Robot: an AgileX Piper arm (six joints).
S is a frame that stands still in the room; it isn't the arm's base.
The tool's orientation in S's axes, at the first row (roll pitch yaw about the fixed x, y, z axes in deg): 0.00 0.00 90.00
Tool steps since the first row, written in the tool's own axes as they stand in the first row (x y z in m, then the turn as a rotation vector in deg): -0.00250 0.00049 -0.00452 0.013 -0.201 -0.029; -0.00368 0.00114 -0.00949 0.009 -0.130 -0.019; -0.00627 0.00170 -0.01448 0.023 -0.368 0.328; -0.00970 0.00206 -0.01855 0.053 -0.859 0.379; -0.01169 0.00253 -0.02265 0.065 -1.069 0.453; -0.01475 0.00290 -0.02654 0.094 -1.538 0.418; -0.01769 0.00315 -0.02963 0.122 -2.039 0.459; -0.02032 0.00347 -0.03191 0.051 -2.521 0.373
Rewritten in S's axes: -0.00049 -0.00250 -0.00452 0.201 0.013 -0.029; -0.00114 -0.00368 -0.00949 0.130 0.009 -0.019; -0.00170 -0.00627 -0.01448 0.368 0.023 0.328; -0.00206 -0.00970 -0.01855 0.859 0.053 0.379; -0.00253 -0.01169 -0.02265 1.069 0.065 0.453; -0.00290 -0.01475 -0.02654 1.538 0.094 0.418; -0.00315 -0.01769 -0.02963 2.039 0.122 0.459; -0.00347 -0.02032 -0.03191 2.521 0.051 0.373
